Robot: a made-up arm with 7 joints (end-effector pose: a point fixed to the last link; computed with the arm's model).
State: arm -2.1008 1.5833 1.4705 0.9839 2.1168 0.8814 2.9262
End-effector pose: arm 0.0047 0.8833 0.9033 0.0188 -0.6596 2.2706
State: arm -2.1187 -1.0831 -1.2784 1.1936 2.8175 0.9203 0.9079
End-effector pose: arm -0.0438 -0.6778 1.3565 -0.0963 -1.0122 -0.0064
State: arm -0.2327 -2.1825 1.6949 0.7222 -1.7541 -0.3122 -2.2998
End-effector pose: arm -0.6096 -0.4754 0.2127 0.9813 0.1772 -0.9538
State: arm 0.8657 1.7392 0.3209 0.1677 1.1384 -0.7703 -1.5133
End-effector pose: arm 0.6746 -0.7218 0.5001 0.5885 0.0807 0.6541
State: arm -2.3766 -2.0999 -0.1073 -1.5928 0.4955 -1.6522 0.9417
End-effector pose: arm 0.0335 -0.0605 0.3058 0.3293 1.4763 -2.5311
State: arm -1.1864 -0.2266 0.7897 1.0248 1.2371 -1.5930 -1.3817
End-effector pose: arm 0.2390 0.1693 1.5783 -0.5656 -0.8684 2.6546
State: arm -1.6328 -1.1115 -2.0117 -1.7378 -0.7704 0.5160 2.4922
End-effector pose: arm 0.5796 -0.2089 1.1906 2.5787 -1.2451 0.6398
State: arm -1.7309 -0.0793 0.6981 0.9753 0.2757 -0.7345 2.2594
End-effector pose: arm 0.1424 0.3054 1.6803 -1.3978 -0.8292 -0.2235
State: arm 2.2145 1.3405 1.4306 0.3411 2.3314 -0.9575 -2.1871
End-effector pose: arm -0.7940 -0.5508 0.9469 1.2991 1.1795 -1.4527
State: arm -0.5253 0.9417 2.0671 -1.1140 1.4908 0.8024 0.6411
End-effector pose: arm 0.3295 0.7625 1.1495 -1.9582 -0.9863 -1.7164
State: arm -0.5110 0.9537 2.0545 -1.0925 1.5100 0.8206 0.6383
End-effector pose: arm 0.3446 0.7558 1.1549 -1.9434 -0.9529 -1.7314
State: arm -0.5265 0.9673 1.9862 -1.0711 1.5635 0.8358 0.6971
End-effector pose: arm 0.3206 0.7567 1.1771 -1.8325 -0.9034 -1.7998
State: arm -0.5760 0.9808 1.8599 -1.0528 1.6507 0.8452 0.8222
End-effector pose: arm 0.2566 0.7595 1.2185 -1.6296 -0.8097 -1.9029
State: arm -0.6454 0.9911 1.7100 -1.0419 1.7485 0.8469 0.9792
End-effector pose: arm 0.1761 0.7526 1.2690 -1.4043 -0.6644 -1.9888
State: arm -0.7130 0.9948 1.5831 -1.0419 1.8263 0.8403 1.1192
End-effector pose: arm 0.1047 0.7364 1.3130 -1.2309 -0.5171 -2.0300
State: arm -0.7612 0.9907 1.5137 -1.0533 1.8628 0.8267 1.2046
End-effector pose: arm 0.0547 0.7225 1.3378 -1.1380 -0.4364 -2.0375
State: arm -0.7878 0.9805 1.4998 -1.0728 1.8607 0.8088 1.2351
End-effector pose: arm 0.0229 0.7174 1.3435 -1.1072 -0.4364 -2.0318
